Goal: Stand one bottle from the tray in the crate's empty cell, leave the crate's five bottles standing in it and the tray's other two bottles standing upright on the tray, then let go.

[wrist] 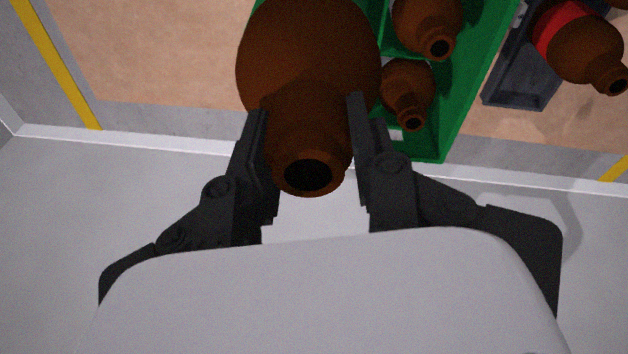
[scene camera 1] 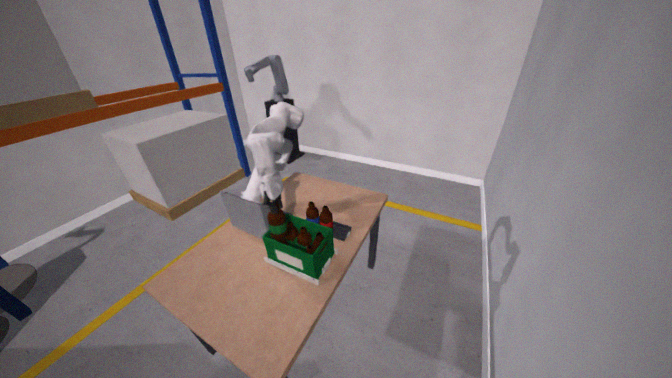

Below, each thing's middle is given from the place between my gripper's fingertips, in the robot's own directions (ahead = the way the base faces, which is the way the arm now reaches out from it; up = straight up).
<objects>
I see my gripper 4 cm above the green-labelled bottle [wrist: 299, 68], 1 cm to the left of it and 1 cm past it.
</objects>
